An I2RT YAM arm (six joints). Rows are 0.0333 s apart.
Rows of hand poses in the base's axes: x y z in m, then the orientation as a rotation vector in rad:
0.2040, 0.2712, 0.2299, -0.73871, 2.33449, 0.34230
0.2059, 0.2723, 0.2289, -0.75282, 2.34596, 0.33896
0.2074, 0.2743, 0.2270, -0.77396, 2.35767, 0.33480
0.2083, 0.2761, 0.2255, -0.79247, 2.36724, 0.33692
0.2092, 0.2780, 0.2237, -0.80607, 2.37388, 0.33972
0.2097, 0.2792, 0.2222, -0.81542, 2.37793, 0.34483
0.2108, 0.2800, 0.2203, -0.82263, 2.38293, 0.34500
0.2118, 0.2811, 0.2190, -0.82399, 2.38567, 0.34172
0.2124, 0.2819, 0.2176, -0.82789, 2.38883, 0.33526
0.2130, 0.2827, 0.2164, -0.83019, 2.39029, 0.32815
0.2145, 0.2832, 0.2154, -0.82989, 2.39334, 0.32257
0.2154, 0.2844, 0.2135, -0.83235, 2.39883, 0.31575
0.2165, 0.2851, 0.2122, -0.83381, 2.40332, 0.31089
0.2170, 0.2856, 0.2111, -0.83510, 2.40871, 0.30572
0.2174, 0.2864, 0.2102, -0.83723, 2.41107, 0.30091
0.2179, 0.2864, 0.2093, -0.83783, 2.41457, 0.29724
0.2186, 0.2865, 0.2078, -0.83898, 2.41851, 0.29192
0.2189, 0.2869, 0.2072, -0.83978, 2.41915, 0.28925
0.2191, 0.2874, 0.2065, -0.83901, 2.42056, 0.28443
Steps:
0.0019, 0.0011, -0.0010, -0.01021, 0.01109, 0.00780
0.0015, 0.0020, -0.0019, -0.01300, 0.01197, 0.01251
0.0009, 0.0018, -0.0015, -0.00742, 0.01178, 0.01242
0.0009, 0.0019, -0.0018, -0.00453, 0.00875, 0.00944
0.0005, 0.0012, -0.0015, -0.00091, 0.00661, 0.00730
0.0011, 0.0008, -0.0019, -0.00374, 0.00557, 0.00447
0.0010, 0.0011, -0.0013, -0.00342, 0.00158, -0.00018
0.0006, 0.0008, -0.0014, -0.00635, 0.00128, 0.00082
0.0006, 0.0008, -0.0012, -0.00572, -0.00068, -0.00023
0.0015, 0.0005, -0.0010, -0.00449, 0.00089, -0.00192
0.0009, 0.0012, -0.0019, -0.00691, 0.00312, -0.00060
0.0011, 0.0007, -0.0013, -0.00502, 0.00271, -0.00071
0.0005, 0.0005, -0.0011, -0.00546, 0.00341, -0.00103
0.0004, 0.0008, -0.0009, -0.00448, 0.00093, 0.00008
0.0005, 0.0000, -0.0009, -0.00367, 0.00209, -0.00090
0.0007, 0.0001, -0.0015, -0.00503, 0.00206, -0.00094
0.0003, 0.0004, -0.0006, -0.00216, -0.00014, -0.00012
0.0002, 0.0005, -0.0007, -0.00333, -0.00037, -0.00180

